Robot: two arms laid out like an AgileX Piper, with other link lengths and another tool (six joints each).
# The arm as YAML. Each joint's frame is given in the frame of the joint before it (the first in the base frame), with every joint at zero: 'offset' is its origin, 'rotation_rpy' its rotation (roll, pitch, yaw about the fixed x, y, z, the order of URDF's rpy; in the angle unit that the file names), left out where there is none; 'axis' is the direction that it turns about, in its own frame. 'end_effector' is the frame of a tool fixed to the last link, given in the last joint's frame.
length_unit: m
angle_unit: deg
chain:
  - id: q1
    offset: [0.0, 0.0, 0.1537]
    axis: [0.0, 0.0, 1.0]
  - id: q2
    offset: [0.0, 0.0, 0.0]
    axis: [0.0, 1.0, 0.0]
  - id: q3
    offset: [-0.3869, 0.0, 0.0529]
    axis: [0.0, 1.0, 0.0]
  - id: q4
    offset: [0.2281, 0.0, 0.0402]
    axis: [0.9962, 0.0, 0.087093]
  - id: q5
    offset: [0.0, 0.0, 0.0]
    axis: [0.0, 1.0, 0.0]
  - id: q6
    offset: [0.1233, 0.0, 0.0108]
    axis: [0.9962, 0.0, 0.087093]
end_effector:
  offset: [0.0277, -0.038, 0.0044]
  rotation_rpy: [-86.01, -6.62, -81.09]
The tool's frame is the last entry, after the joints.
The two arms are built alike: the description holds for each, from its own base.
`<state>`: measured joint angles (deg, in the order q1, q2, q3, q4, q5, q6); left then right.
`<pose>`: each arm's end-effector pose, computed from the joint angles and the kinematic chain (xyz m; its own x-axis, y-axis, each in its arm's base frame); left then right.
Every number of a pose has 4 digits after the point.
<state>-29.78 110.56 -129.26 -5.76 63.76 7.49 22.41 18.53 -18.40 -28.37 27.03 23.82</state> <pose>0.4092 -0.2936 0.5128 -0.4368 -0.8989 -0.0347 -0.5666 0.3049 -0.7655 0.0371 -0.0602 0.3233 0.3730 -0.9167 0.1430 -0.2781 -0.2575 -0.9254</pose>
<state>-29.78 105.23 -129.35 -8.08 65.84 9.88 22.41 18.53 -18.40 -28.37 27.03 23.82</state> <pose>0.3710 -0.2781 0.5545 -0.4774 -0.8782 -0.0301 -0.5098 0.3047 -0.8045 0.0371 -0.0602 0.3233 0.3730 -0.9167 0.1430 -0.2781 -0.2575 -0.9254</pose>
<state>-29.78 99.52 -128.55 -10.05 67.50 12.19 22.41 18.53 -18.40 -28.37 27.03 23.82</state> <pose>0.3290 -0.2595 0.5908 -0.5143 -0.8569 -0.0359 -0.4488 0.3046 -0.8401 0.0371 -0.0602 0.3233 0.3730 -0.9167 0.1430 -0.2781 -0.2575 -0.9254</pose>
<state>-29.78 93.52 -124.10 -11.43 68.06 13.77 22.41 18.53 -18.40 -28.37 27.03 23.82</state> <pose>0.2894 -0.2406 0.6081 -0.5388 -0.8414 -0.0409 -0.4216 0.3113 -0.8517 0.0371 -0.0602 0.3233 0.3730 -0.9167 0.1430 -0.2781 -0.2575 -0.9254</pose>
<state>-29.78 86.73 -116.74 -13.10 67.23 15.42 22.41 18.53 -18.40 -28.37 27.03 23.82</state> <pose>0.2482 -0.2211 0.6140 -0.5629 -0.8256 -0.0399 -0.4058 0.3181 -0.8568 0.0371 -0.0602 0.3233 0.3730 -0.9167 0.1430 -0.2781 -0.2575 -0.9254</pose>
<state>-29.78 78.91 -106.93 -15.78 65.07 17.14 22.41 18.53 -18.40 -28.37 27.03 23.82</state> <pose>0.2022 -0.2009 0.6107 -0.5904 -0.8068 -0.0217 -0.3968 0.3136 -0.8626 0.0371 -0.0602 0.3233 0.3730 -0.9167 0.1430 -0.2781 -0.2575 -0.9254</pose>
